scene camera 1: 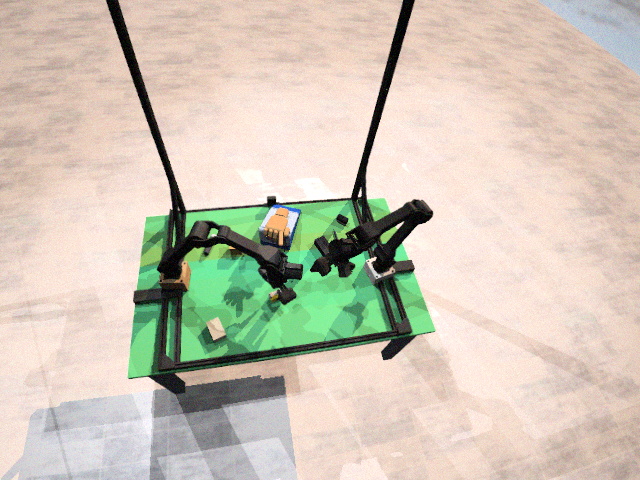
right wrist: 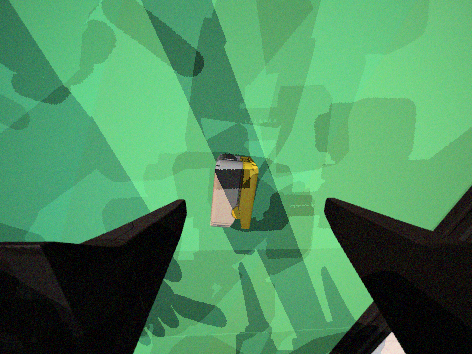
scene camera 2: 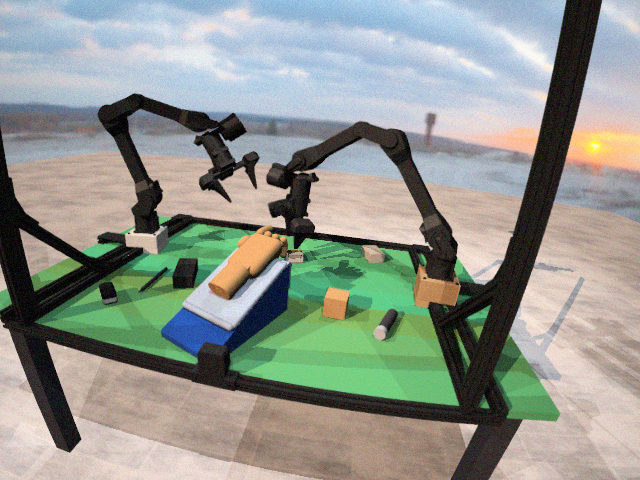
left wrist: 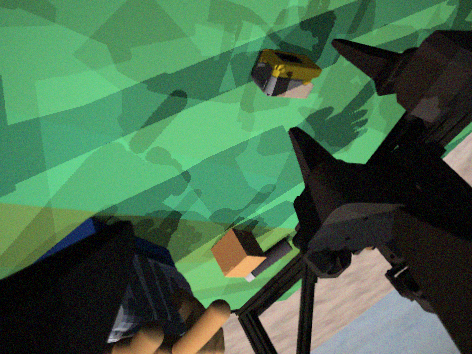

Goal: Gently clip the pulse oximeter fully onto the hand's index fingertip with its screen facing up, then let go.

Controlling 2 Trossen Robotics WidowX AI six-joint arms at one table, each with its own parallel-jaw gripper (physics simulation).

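Places are measured from the left arm's base along level axes (x ahead, y left, z up), in centimetres.
Pixels of known places: left gripper, between the fingertips: [scene camera 2: 243, 195] [left wrist: 264, 227]; right gripper, between the fingertips: [scene camera 1: 278, 292] [right wrist: 255, 205] [scene camera 2: 291, 242] [left wrist: 311, 89]; left arm's base, origin of its link: [scene camera 1: 380, 266] [scene camera 2: 146, 230]; right arm's base, origin of its link: [scene camera 1: 173, 271] [scene camera 2: 439, 274].
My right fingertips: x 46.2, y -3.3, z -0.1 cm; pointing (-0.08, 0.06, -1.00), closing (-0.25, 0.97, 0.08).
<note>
Ahead of a thing's pixels: the offset from my right fingertips to its top centre. "*": to the spot under its first point.
The pulse oximeter {dx +0.9, dy -0.9, dz -2.7 cm} [scene camera 1: 273, 296] [scene camera 2: 295, 256] [left wrist: 285, 71] [right wrist: 235, 192], yellow with grey and whitish parts, lies on the green table. The tan hand [scene camera 1: 278, 223] [scene camera 2: 253, 257] rests on a sloped pad, its index finger [left wrist: 202, 325] extended; no oximeter is on it. My right gripper [left wrist: 311, 89] [right wrist: 255, 205] is open and points down above the oximeter, which shows between its spread fingers, with nothing held. My left gripper [scene camera 2: 242, 193] is open and empty, high above the table, behind the hand in scene camera 2. In the left wrist view one of its fingers partly covers the wedge.
The blue wedge {* dx -21.9, dy -42.0, dz -3.5 cm} [scene camera 2: 178, 331] carries the hand's pad. An orange block {dx +10.2, dy -29.1, dz -0.8 cm} [scene camera 2: 336, 303] [left wrist: 236, 254] and a dark cylinder {dx +20.8, dy -35.1, dz -3.1 cm} [scene camera 2: 386, 322] lie to its right in scene camera 2. A black block {dx -28.0, dy -16.0, dz -2.3 cm} [scene camera 2: 185, 272], a thin rod {dx -36.0, dy -18.7, dz -4.9 cm} [scene camera 2: 153, 279] and a small black item {dx -43.0, dy -28.7, dz -2.6 cm} [scene camera 2: 108, 292] lie left. A beige block {dx +27.4, dy +4.9, dz -2.8 cm} [scene camera 1: 216, 329] [scene camera 2: 373, 253] lies farther off.
</note>
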